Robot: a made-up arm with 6 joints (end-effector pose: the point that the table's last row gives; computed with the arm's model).
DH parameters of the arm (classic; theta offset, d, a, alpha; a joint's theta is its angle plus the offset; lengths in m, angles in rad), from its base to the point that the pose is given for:
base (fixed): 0.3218 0 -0.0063 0
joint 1: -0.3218 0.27 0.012 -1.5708
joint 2: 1.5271 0 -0.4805 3.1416
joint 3: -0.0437 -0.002 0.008 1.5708
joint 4: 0 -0.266 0.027 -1.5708
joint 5: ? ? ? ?
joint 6: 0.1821 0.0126 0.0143 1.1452
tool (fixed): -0.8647 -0.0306 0 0
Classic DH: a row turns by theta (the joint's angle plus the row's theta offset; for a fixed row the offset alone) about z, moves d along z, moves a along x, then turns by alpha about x.
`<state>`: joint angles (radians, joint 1 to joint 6).
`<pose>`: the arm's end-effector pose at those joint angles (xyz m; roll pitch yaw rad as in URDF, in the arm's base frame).
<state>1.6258 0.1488 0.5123 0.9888 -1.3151 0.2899</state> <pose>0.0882 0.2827 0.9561 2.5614 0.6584 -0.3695</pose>
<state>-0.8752 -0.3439 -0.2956 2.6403 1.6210 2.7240</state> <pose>0.0992 0.0059 0.7966 0.5425 0.4018 1.3683</pose>
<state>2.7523 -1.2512 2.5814 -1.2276 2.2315 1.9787</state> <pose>0.6619 -0.2841 0.3678 1.8759 -0.7944 1.2733</pose>
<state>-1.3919 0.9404 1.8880 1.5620 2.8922 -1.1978</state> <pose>0.0659 -0.4366 0.8655 1.9379 1.2454 -0.4941</pose>
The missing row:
joint 5: 0 0.135 -0.011 1.5708
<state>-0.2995 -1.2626 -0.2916 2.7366 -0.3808 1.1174</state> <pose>-0.2828 0.2378 0.6535 -2.2125 -1.0519 2.3794</pose>
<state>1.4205 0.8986 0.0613 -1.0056 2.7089 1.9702</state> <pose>0.0711 0.4175 0.2977 -2.2412 -0.1669 -1.1218</pose>
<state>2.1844 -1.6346 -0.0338 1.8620 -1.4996 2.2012</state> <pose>0.3236 -0.4954 0.5212 2.3423 -0.2821 -0.4682</pose>
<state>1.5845 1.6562 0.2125 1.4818 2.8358 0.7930</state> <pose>0.0489 0.6716 0.0128 -2.4826 -0.5513 2.7093</pose>
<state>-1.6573 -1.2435 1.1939 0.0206 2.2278 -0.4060</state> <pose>-0.1074 0.6498 0.6012 0.9840 0.7188 0.8121</pose>
